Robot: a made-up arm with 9 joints. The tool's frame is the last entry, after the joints. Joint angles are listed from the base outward.
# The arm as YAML. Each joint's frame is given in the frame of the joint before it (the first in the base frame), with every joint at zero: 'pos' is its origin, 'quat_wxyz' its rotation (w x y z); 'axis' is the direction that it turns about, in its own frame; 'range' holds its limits. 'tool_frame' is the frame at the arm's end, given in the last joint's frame.
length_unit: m
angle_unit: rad
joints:
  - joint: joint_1
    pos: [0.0, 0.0, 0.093]
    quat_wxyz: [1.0, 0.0, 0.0, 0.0]
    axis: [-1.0, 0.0, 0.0]
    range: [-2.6, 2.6]
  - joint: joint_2
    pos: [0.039, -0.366, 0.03]
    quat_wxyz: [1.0, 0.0, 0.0, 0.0]
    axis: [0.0, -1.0, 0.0]
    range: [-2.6, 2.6]
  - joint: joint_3
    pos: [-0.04, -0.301, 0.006]
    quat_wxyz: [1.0, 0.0, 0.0, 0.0]
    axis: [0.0, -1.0, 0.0]
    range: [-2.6, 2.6]
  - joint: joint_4
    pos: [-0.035, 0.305, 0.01]
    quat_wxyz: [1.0, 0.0, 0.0, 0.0]
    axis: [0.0, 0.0, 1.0]
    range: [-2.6, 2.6]
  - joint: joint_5
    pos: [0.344, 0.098, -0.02]
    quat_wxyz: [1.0, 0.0, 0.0, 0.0]
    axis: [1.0, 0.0, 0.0]
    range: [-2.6, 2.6]
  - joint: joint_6
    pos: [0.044, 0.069, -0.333]
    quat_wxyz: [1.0, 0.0, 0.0, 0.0]
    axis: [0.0, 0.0, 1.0]
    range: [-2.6, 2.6]
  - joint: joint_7
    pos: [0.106, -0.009, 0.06]
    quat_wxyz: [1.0, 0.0, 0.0, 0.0]
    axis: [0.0, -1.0, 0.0]
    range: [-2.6, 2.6]
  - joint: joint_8
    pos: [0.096, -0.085, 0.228]
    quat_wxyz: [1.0, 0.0, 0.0, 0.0]
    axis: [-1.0, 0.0, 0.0]
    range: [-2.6, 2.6]
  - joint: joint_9
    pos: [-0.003, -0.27, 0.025]
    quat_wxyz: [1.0, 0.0, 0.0, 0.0]
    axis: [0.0, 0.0, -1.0]
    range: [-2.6, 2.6]
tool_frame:
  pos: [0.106, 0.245, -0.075]
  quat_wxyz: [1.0, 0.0, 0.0, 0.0]
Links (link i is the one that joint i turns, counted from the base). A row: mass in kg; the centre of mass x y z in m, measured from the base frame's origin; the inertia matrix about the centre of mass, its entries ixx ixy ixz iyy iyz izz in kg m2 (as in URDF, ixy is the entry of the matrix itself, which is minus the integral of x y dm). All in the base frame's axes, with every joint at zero. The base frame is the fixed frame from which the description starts. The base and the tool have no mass.
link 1: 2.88; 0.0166 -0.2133 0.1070; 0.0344 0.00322 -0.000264 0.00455 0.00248 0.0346
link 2: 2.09; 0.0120 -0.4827 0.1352; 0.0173 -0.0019 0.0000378 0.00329 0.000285 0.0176
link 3: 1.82; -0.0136 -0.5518 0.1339; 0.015 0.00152 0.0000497 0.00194 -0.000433 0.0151
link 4: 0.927; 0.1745 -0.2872 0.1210; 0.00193 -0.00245 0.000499 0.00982 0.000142 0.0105
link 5: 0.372; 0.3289 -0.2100 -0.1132; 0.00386 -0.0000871 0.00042 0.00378 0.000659 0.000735
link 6: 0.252; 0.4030 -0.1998 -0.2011; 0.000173 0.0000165 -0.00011 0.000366 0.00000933 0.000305
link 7: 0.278; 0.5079 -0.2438 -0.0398; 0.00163 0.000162 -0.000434 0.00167 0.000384 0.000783
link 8: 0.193; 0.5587 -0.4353 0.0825; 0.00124 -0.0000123 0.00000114 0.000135 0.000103 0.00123
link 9: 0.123; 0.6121 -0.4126 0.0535; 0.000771 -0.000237 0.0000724 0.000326 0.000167 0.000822
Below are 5 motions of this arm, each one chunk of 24 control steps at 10 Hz.
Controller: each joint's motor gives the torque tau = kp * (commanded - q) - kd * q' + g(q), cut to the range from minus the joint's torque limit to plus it. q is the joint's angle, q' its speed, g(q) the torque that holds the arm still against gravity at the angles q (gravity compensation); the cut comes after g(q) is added. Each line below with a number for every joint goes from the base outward.
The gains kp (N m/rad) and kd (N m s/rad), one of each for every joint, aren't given. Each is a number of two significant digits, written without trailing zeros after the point. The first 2 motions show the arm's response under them.
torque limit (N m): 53 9 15 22 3.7 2.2 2.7 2 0.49
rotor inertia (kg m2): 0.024 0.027 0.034 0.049 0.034 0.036 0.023 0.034 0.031
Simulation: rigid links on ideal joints. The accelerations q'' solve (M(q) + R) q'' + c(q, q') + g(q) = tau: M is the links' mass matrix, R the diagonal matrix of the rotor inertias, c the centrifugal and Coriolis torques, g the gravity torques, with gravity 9.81 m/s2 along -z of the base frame. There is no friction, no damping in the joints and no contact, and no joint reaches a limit. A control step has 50 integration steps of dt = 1/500 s. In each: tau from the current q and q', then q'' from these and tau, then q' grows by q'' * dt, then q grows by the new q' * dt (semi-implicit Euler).
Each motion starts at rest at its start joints. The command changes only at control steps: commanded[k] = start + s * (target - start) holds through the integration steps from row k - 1 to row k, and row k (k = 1, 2, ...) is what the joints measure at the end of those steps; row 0 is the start. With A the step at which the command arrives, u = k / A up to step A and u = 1 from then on. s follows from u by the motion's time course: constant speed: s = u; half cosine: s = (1 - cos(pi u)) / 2; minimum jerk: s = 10 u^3 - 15 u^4 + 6 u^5; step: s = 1 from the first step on.
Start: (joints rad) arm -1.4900 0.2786 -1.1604 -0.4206 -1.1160 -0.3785 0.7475 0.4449 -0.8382
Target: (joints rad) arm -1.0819 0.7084 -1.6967 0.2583 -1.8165 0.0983 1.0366 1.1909 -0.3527
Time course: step
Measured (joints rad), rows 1 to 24:
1: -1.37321 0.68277 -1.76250 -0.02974 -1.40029 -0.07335 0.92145 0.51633 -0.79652
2: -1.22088 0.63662 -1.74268 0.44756 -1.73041 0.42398 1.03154 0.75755 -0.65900
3: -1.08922 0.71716 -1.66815 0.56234 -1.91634 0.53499 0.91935 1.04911 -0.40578
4: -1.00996 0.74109 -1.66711 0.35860 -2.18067 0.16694 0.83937 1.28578 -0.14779
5: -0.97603 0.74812 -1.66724 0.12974 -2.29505 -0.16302 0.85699 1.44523 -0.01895
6: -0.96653 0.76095 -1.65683 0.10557 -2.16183 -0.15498 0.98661 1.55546 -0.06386
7: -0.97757 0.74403 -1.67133 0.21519 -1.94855 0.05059 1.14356 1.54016 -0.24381
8: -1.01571 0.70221 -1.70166 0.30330 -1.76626 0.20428 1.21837 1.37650 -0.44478
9: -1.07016 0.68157 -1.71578 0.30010 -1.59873 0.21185 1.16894 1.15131 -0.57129
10: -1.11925 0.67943 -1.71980 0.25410 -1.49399 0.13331 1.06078 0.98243 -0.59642
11: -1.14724 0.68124 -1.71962 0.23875 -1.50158 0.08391 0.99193 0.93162 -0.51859
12: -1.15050 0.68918 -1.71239 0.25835 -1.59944 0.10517 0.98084 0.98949 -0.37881
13: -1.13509 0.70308 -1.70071 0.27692 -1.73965 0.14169 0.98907 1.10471 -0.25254
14: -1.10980 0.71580 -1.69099 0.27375 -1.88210 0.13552 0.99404 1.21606 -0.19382
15: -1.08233 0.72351 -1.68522 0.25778 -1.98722 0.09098 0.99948 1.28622 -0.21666
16: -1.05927 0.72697 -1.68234 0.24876 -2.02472 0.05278 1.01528 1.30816 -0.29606
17: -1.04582 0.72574 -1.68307 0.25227 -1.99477 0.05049 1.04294 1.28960 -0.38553
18: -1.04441 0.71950 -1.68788 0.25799 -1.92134 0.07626 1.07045 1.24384 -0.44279
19: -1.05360 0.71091 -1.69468 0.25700 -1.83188 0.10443 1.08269 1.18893 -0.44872
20: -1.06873 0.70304 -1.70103 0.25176 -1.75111 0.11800 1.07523 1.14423 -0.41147
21: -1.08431 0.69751 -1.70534 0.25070 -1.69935 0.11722 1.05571 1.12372 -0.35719
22: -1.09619 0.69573 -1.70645 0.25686 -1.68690 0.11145 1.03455 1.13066 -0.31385
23: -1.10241 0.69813 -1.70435 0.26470 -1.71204 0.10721 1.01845 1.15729 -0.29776
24: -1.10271 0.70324 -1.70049 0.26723 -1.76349 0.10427 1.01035 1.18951 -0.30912
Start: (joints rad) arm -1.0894 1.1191 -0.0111 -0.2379 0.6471 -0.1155 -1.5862 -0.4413 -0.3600
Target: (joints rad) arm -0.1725 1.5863 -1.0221 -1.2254 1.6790 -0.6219 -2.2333 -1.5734 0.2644
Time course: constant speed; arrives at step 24
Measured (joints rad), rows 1 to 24:
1: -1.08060 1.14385 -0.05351 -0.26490 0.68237 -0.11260 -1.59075 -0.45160 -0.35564
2: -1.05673 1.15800 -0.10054 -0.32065 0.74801 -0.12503 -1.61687 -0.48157 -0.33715
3: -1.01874 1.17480 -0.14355 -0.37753 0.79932 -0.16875 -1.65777 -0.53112 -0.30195
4: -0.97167 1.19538 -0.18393 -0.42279 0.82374 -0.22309 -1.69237 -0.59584 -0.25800
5: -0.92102 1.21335 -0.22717 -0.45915 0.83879 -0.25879 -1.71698 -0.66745 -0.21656
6: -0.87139 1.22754 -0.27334 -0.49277 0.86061 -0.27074 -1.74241 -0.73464 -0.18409
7: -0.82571 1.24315 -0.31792 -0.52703 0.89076 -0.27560 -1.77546 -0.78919 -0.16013
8: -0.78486 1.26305 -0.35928 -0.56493 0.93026 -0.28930 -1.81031 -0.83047 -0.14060
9: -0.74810 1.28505 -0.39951 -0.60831 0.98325 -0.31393 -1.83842 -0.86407 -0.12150
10: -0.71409 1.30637 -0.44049 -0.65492 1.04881 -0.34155 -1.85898 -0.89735 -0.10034
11: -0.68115 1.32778 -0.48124 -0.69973 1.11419 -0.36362 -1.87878 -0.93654 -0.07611
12: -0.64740 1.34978 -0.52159 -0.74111 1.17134 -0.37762 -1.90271 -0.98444 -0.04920
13: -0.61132 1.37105 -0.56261 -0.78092 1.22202 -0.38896 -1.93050 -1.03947 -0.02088
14: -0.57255 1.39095 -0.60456 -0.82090 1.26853 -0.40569 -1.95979 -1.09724 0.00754
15: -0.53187 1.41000 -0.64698 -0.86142 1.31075 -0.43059 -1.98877 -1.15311 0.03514
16: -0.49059 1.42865 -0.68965 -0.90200 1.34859 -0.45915 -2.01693 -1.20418 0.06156
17: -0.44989 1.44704 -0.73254 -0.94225 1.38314 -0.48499 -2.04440 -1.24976 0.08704
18: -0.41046 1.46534 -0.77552 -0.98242 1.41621 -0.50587 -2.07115 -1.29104 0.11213
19: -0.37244 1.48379 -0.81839 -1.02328 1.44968 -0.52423 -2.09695 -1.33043 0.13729
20: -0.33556 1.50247 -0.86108 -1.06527 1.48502 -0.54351 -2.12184 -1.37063 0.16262
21: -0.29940 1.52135 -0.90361 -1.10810 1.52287 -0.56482 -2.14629 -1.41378 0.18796
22: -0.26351 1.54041 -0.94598 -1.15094 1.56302 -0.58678 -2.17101 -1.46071 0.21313
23: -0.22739 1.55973 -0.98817 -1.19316 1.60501 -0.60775 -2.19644 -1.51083 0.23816
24: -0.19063 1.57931 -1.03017 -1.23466 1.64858 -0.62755 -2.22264 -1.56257 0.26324
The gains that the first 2 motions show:
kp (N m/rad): 54 41 59 34 3.8 5.4 3.5 1.8 1.9
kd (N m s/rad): 4.4 1.9 1.8 1.2 0.17 0.16 0.22 0.11 0.08
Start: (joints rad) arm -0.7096 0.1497 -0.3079 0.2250 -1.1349 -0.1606 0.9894 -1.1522 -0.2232
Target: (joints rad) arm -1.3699 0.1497 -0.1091 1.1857 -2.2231 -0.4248 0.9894 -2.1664 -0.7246
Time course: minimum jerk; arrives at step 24
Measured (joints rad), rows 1 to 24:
1: -0.70968 0.14961 -0.30781 0.22531 -1.13523 -0.16073 0.98944 -1.15234 -0.22332
2: -0.71041 0.14909 -0.30719 0.22778 -1.13784 -0.16174 0.98975 -1.15360 -0.22430
3: -0.71313 0.14817 -0.30538 0.23606 -1.14652 -0.16490 0.99061 -1.15837 -0.22781
4: -0.71979 0.14737 -0.30166 0.25373 -1.16523 -0.17103 0.99191 -1.17008 -0.23581
5: -0.73247 0.14717 -0.29555 0.28252 -1.19657 -0.17992 0.99289 -1.19212 -0.24966
6: -0.75283 0.14758 -0.28715 0.32214 -1.24120 -0.19080 0.99271 -1.22689 -0.26968
7: -0.78168 0.14816 -0.27690 0.37126 -1.29772 -0.20310 0.99116 -1.27533 -0.29530
8: -0.81887 0.14851 -0.26524 0.42861 -1.36302 -0.21692 0.98887 -1.33683 -0.32556
9: -0.86338 0.14853 -0.25241 0.49326 -1.43334 -0.23262 0.98677 -1.40941 -0.35953
10: -0.91356 0.14826 -0.23867 0.56420 -1.50584 -0.25030 0.98533 -1.49006 -0.39635
11: -0.96746 0.14777 -0.22427 0.63971 -1.57950 -0.26955 0.98449 -1.57527 -0.43518
12: -1.02303 0.14728 -0.20942 0.71733 -1.65495 -0.28968 0.98391 -1.66168 -0.47503
13: -1.07833 0.14714 -0.19427 0.79428 -1.73366 -0.31018 0.98335 -1.74632 -0.51485
14: -1.13167 0.14762 -0.17901 0.86804 -1.81686 -0.33079 0.98281 -1.82663 -0.55361
15: -1.18169 0.14879 -0.16404 0.93671 -1.90429 -0.35121 0.98247 -1.90044 -0.59036
16: -1.22736 0.15045 -0.14990 0.99900 -1.99326 -0.37081 0.98249 -1.96599 -0.62428
17: -1.26790 0.15228 -0.13720 1.05405 -2.07867 -0.38863 0.98284 -2.02210 -0.65454
18: -1.30273 0.15390 -0.12649 1.10106 -2.15417 -0.40372 0.98334 -2.06829 -0.68025
19: -1.33136 0.15507 -0.11810 1.13899 -2.21391 -0.41547 0.98371 -2.10465 -0.70056
20: -1.35341 0.15565 -0.11215 1.16677 -2.25420 -0.42366 0.98389 -2.13172 -0.71493
21: -1.36871 0.15555 -0.10859 1.18393 -2.27415 -0.42834 0.98410 -2.15034 -0.72342
22: -1.37744 0.15477 -0.10713 1.19131 -2.27552 -0.42982 0.98475 -2.16162 -0.72691
23: -1.38029 0.15338 -0.10729 1.19123 -2.26219 -0.42871 0.98609 -2.16701 -0.72690
24: -1.37863 0.15153 -0.10838 1.18718 -2.23974 -0.42611 0.98804 -2.16844 -0.72521

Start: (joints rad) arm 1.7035 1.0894 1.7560 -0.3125 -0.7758 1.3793 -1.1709 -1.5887 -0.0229
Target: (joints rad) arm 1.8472 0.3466 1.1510 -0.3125 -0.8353 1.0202 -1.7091 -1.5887 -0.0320
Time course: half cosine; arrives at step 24
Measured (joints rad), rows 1 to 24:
1: 1.70259 1.08834 1.75468 -0.31578 -0.76490 1.37620 -1.17467 -1.58794 -0.02256
2: 1.70012 1.08300 1.74911 -0.31900 -0.73879 1.36362 -1.18165 -1.58509 -0.02227
3: 1.69730 1.07101 1.73795 -0.31881 -0.70174 1.34305 -1.18984 -1.57966 -0.02301
4: 1.69598 1.05202 1.72125 -0.31864 -0.65255 1.32260 -1.20145 -1.57244 -0.02489
5: 1.69755 1.02581 1.69892 -0.32034 -0.59045 1.30690 -1.21878 -1.56526 -0.02719
6: 1.70263 0.99220 1.67090 -0.32223 -0.51692 1.29453 -1.24242 -1.56029 -0.02869
7: 1.71135 0.95193 1.63791 -0.32247 -0.43401 1.28237 -1.27148 -1.55921 -0.02833
8: 1.72339 0.90674 1.60129 -0.32077 -0.34398 1.26899 -1.30397 -1.56254 -0.02591
9: 1.73797 0.85877 1.56264 -0.31735 -0.25041 1.25456 -1.33750 -1.56952 -0.02242
10: 1.75399 0.81000 1.52335 -0.31244 -0.15833 1.23961 -1.36999 -1.57851 -0.01971
11: 1.77020 0.76180 1.48439 -0.30677 -0.07298 1.22423 -1.40045 -1.58772 -0.01956
12: 1.78547 0.71476 1.44613 -0.30161 0.00124 1.20785 -1.42915 -1.59561 -0.02274
13: 1.79897 0.66880 1.40858 -0.29820 0.06081 1.18938 -1.45723 -1.60118 -0.02856
14: 1.81026 0.62368 1.37169 -0.29708 0.10286 1.16787 -1.48602 -1.60388 -0.03516
15: 1.81930 0.57931 1.33548 -0.29810 0.12539 1.14335 -1.51649 -1.60353 -0.04025
16: 1.82634 0.53581 1.30016 -0.30060 0.12775 1.11721 -1.54893 -1.60042 -0.04210
17: 1.83180 0.49360 1.26612 -0.30371 0.11096 1.09179 -1.58297 -1.59540 -0.04010
18: 1.83611 0.45340 1.23398 -0.30661 0.07777 1.06955 -1.61765 -1.58987 -0.03488
19: 1.83951 0.41634 1.20463 -0.30886 0.03248 1.05220 -1.65156 -1.58560 -0.02790
20: 1.84207 0.38385 1.17920 -0.31058 -0.01953 1.04016 -1.68291 -1.58411 -0.02089
21: 1.84365 0.35757 1.15894 -0.31226 -0.07261 1.03248 -1.70965 -1.58599 -0.01530
22: 1.84410 0.33899 1.14493 -0.31430 -0.12176 1.02735 -1.72979 -1.59047 -0.01205
23: 1.84340 0.32898 1.13774 -0.31671 -0.16314 1.02309 -1.74197 -1.59557 -0.01138
24: 1.84175 0.32750 1.13729 -0.31917 -0.19417 1.01914 -1.74586 -1.59885 -0.01293

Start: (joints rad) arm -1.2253 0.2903 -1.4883 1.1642 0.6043 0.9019 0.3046 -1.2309 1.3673
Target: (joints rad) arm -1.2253 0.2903 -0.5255 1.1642 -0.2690 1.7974 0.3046 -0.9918 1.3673
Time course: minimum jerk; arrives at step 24
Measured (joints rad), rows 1 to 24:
1: -1.22530 0.29027 -1.48760 1.16424 0.60445 0.90217 0.30464 -1.23081 1.36730
2: -1.22530 0.29013 -1.48314 1.16447 0.60506 0.90449 0.30491 -1.23009 1.36726
3: -1.22529 0.28986 -1.47222 1.16478 0.60459 0.91271 0.30559 -1.22781 1.36705
4: -1.22528 0.28954 -1.45303 1.16510 0.59985 0.93078 0.30671 -1.22312 1.36640
5: -1.22533 0.28924 -1.42449 1.16559 0.58714 0.96041 0.30807 -1.21581 1.36503
6: -1.22548 0.28903 -1.38626 1.16653 0.56341 1.00081 0.30925 -1.20627 1.36289
7: -1.22581 0.28894 -1.33861 1.16807 0.52694 1.05003 0.30975 -1.19516 1.36044
8: -1.22630 0.28902 -1.28232 1.17003 0.47762 1.10643 0.30922 -1.18299 1.35846
9: -1.22687 0.28930 -1.21863 1.17200 0.41677 1.16905 0.30753 -1.16999 1.35774
10: -1.22738 0.28980 -1.14911 1.17352 0.34679 1.23694 0.30484 -1.15617 1.35863
11: -1.22768 0.29049 -1.07560 1.17432 0.27052 1.30838 0.30157 -1.14149 1.36089
12: -1.22766 0.29130 -1.00013 1.17429 0.19075 1.38084 0.29818 -1.12596 1.36386
13: -1.22726 0.29218 -0.92478 1.17343 0.10993 1.45167 0.29506 -1.10970 1.36682
14: -1.22651 0.29311 -0.85161 1.17169 0.03015 1.51864 0.29256 -1.09291 1.36929
15: -1.22553 0.29410 -0.78258 1.16914 -0.04679 1.58007 0.29096 -1.07587 1.37116
16: -1.22448 0.29513 -0.71949 1.16599 -0.11917 1.63473 0.29045 -1.05908 1.37256
17: -1.22355 0.29613 -0.66392 1.16264 -0.18519 1.68170 0.29100 -1.04330 1.37374
18: -1.22286 0.29703 -0.61710 1.15948 -0.24279 1.72042 0.29235 -1.02946 1.37482
19: -1.22249 0.29770 -0.57986 1.15685 -0.28978 1.75063 0.29407 -1.01840 1.37580
20: -1.22240 0.29804 -0.55247 1.15504 -0.32415 1.77245 0.29580 -1.01063 1.37653
21: -1.22253 0.29793 -0.53460 1.15423 -0.34449 1.78642 0.29728 -1.00607 1.37681
22: -1.22280 0.29730 -0.52517 1.15453 -0.35028 1.79360 0.29839 -1.00404 1.37648
23: -1.22314 0.29611 -0.52227 1.15599 -0.34220 1.79569 0.29923 -1.00335 1.37548
24: -1.22355 0.29437 -0.52306 1.15852 -0.32230 1.79512 0.30008 -1.00257 1.37379

